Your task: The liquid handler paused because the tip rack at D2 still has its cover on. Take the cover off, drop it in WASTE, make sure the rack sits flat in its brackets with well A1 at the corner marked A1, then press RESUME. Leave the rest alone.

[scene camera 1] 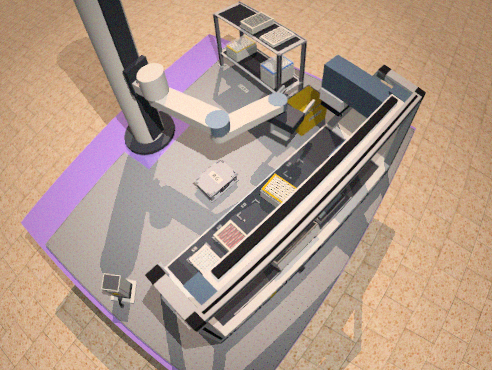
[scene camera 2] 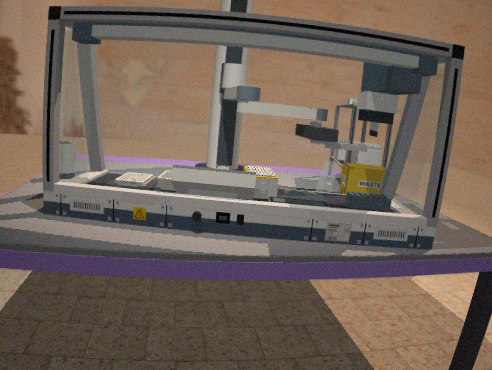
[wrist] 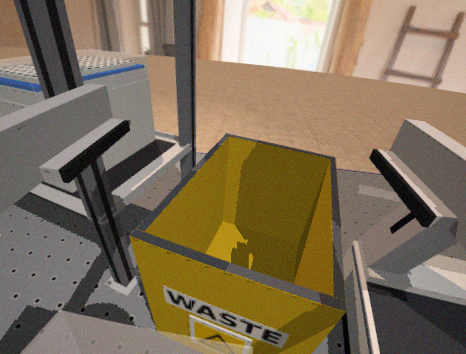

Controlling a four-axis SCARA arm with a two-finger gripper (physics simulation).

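Where they show: gripper, fingertip midpoint: (scene camera 1: 298, 93) (wrist: 251, 121); arm's base at its link origin: (scene camera 1: 149, 133).
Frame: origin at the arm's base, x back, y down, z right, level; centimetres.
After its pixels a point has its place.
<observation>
My gripper (scene camera 1: 297, 120) (scene camera 2: 352, 146) {x -54.9, y -21.6, z -39.7 cm} (wrist: 251, 121) {x -54.9, y -21.6, z -39.7 cm} is open and empty, its two pads spread wide above the yellow WASTE bin (scene camera 1: 316, 121) {x -62.6, y -4.1, z -44.4 cm} (scene camera 2: 353, 176) (wrist: 150, 260) {x -50.0, y -13.1, z -37.6 cm}. A see-through pale sheet (wrist: 115, 337) {x -50.5, y -14.6, z -32.9 cm}, which looks like the cover, crosses the bottom left of the wrist view by the bin's labelled side; whether it touches anything cannot be told. The yellow-rimmed tip rack (scene camera 1: 278, 188) (scene camera 2: 260, 171) stands uncovered on the handler's deck. Its slot label, A1 corner and exact seating are too small to tell. The RESUME label cannot be read; a small screen unit (scene camera 1: 111, 283) {x -42.5, y -14.3, z 62.1 cm} stands at the front left.
The shelf rack (scene camera 1: 218, 40) {x -2.3, y -19.7, z -53.1 cm} stands behind the bin and holds several boxes, one blue-rimmed (scene camera 1: 276, 70) (wrist: 115, 75). The handler's blue head (scene camera 1: 355, 80) {x -79.0, y -50.2, z -31.6 cm} (scene camera 2: 390, 77) hangs beside the bin. A red-striped plate (scene camera 1: 230, 236) {x -64.4, y -9.0, z 21.3 cm}, a white plate (scene camera 1: 204, 257) {x -61.2, y -7.8, z 32.8 cm} and a pale box (scene camera 1: 216, 179) {x -45.0, y -6.3, z 4.6 cm} stand farther off.
</observation>
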